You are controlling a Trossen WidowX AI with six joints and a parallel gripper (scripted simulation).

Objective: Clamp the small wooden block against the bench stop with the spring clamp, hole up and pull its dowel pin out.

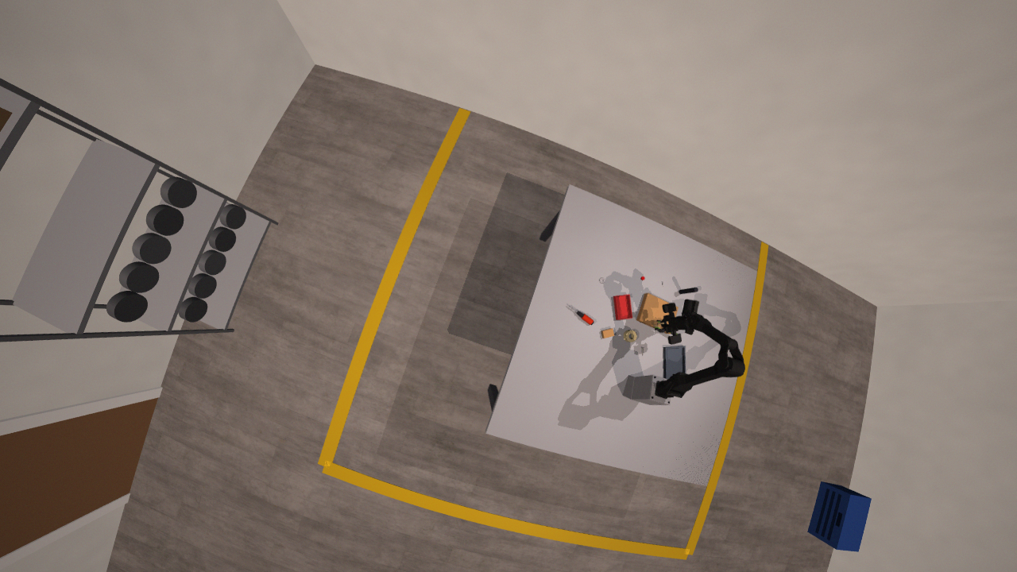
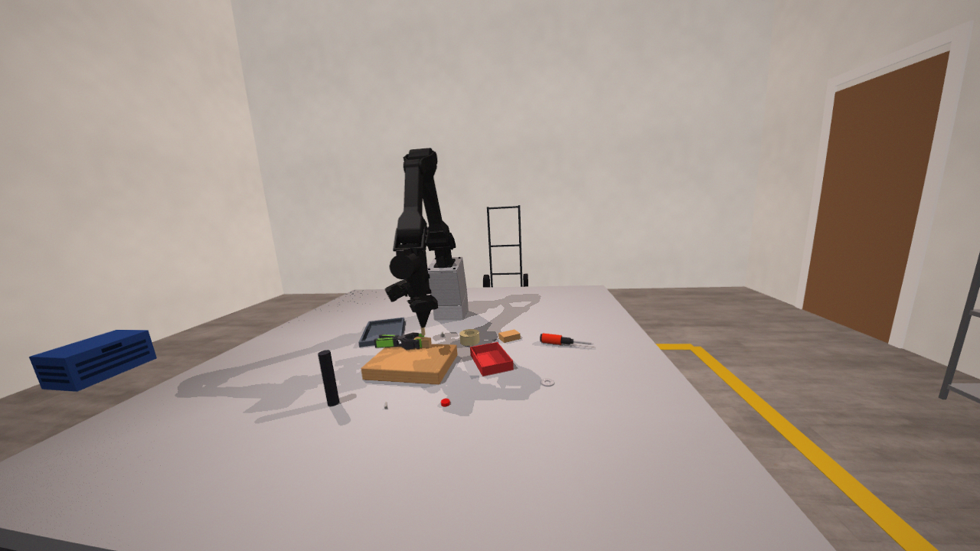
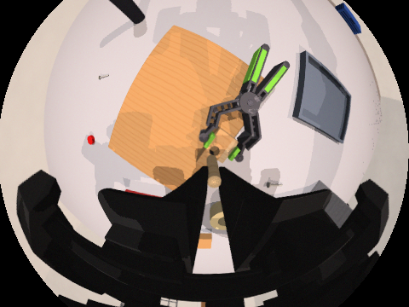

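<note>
Now: the red tray 19 cm to the left of my hand, 12 cm below it and 2 cm ahead of it. The rest, counted from my hand: bench stop 8 cm below, 1 cm to the right, 1 cm behind; dowel pin 4 cm below; small wooden block 8 cm below, 1 cm to the right.
</note>
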